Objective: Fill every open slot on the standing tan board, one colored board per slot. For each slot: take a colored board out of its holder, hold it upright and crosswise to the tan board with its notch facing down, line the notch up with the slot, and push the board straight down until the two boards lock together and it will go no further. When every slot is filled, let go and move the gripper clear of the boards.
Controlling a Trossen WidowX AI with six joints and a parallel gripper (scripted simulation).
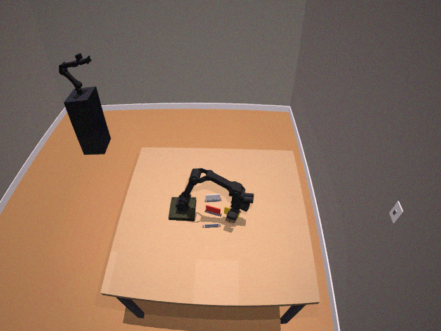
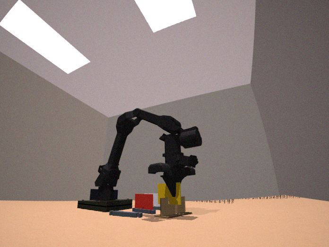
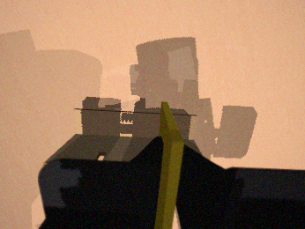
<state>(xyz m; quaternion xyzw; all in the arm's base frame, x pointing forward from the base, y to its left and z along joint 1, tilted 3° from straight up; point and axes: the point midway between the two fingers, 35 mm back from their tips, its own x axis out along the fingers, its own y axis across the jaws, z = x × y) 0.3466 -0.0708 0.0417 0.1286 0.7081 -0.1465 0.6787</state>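
My gripper tip is now 10 mm past the tan board, 30 mm to the right of it and 40 mm above it. From my gripper tip the other things lie so: red board 140 mm behind, 60 mm to the left, 30 mm below; yellow board 20 mm behind, 10 mm to the left; grey board 140 mm behind, 160 mm to the left, 30 mm below.
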